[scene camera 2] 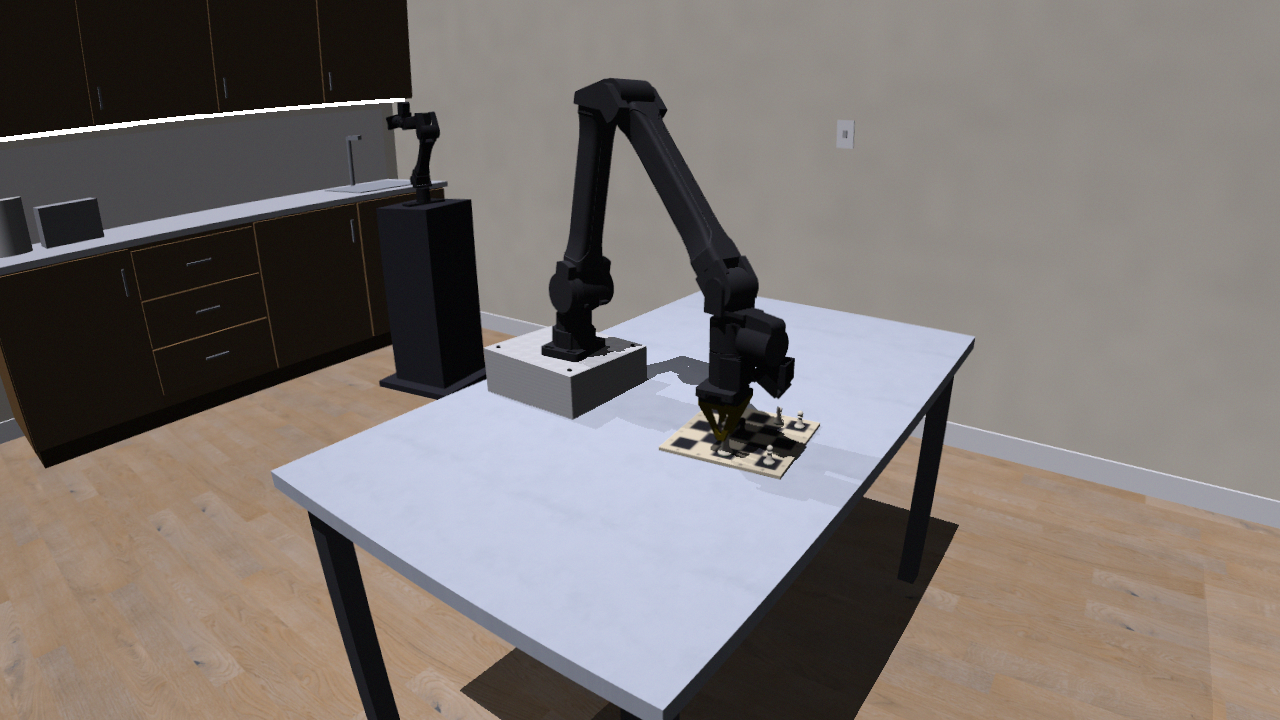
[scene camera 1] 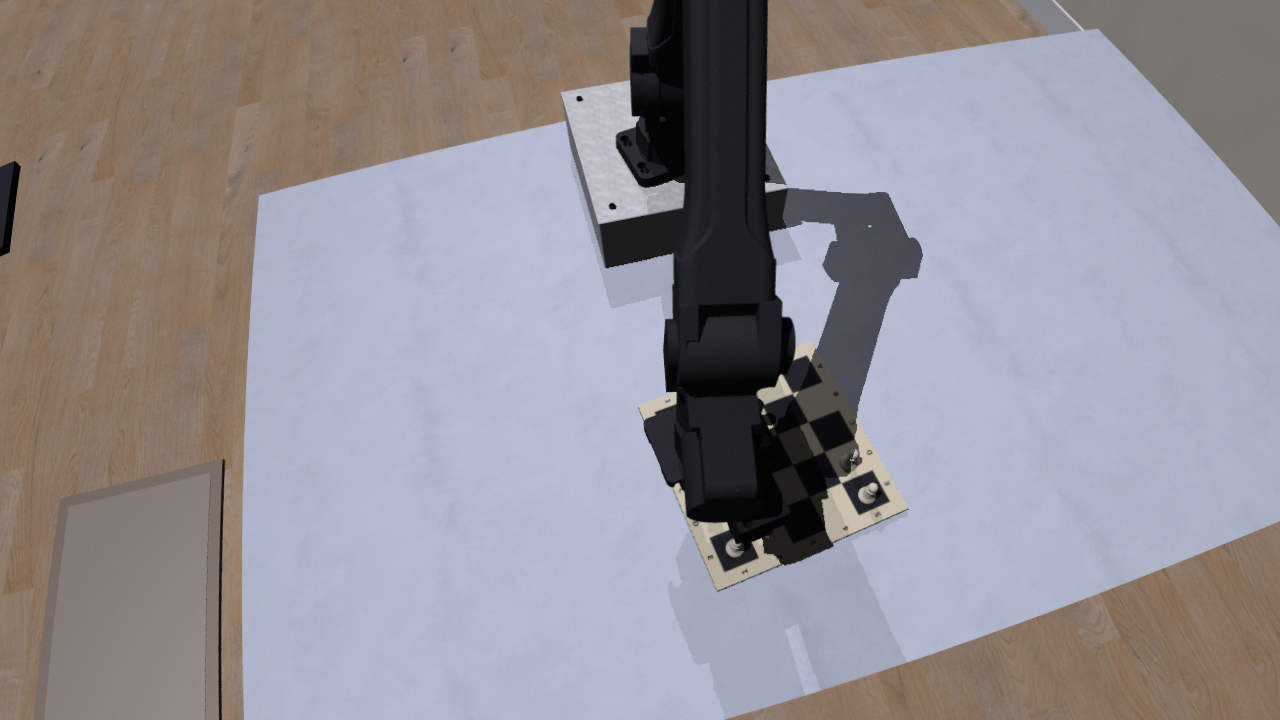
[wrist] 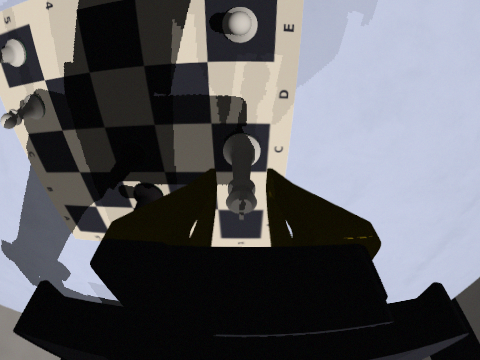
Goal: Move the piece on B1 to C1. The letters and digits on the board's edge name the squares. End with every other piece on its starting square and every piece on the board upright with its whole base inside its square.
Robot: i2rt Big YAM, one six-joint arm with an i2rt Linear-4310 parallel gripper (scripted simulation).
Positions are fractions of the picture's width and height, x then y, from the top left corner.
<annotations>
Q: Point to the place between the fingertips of my gripper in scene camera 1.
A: At 0.55,0.65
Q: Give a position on a chessboard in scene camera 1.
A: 0.63,0.57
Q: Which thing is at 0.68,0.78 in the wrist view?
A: My gripper.
</annotations>
